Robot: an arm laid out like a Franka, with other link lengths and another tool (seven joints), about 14 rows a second.
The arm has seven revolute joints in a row. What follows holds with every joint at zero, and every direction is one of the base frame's. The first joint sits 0.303 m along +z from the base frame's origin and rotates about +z. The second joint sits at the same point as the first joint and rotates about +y. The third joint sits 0.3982 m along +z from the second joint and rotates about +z. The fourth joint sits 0.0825 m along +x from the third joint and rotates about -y. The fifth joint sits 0.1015 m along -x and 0.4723 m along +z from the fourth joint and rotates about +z. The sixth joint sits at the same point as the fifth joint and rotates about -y. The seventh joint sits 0.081 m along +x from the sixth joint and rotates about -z. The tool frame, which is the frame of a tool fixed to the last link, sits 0.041 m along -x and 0.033 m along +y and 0.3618 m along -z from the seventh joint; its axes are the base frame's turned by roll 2.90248, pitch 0 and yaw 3.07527 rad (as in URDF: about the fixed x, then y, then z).
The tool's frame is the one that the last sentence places.
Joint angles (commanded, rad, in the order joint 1, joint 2, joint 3, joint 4, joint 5, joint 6, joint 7), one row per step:
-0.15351, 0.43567, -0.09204, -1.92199, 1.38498, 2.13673, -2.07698
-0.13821, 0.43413, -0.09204, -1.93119, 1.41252, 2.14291, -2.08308
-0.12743, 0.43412, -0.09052, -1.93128, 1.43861, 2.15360, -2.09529
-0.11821, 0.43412, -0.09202, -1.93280, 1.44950, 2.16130, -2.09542
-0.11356, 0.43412, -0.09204, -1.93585, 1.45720, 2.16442, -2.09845
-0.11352, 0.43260, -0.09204, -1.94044, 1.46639, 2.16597, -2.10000
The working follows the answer.
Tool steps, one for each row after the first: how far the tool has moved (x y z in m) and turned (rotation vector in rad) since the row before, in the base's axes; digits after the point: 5 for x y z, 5 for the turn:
0.00118, 0.01258, 0.00014, 0.01333, -0.00236, -0.00569
0.00603, 0.00763, 0.00260, 0.00497, -0.01368, -0.00760
0.00183, 0.00456, -0.00021, 0.00146, -0.00042, -0.00521
0.00007, 0.00331, -0.00086, 0.00214, -0.00049, -0.00163
0.00000, 0.00030, 0.00006, 0.00510, 0.00037, -0.00702

Tool pose at each row, in the base's axes (x y z in m, rotation vector in rad; rounded; the steps above come from the unrounded poses):
0.79379, 0.06050, 0.10676, -1.01290, 1.96381, 0.95784
0.79497, 0.07307, 0.10689, -1.00007, 1.95490, 0.96498
0.80100, 0.08070, 0.10949, -0.99330, 1.94283, 0.95596
0.80283, 0.08526, 0.10929, -0.98708, 1.94321, 0.95406
0.80290, 0.08857, 0.10843, -0.98430, 1.94193, 0.95471
0.80290, 0.08887, 0.10849, -0.97387, 1.94114, 0.95551

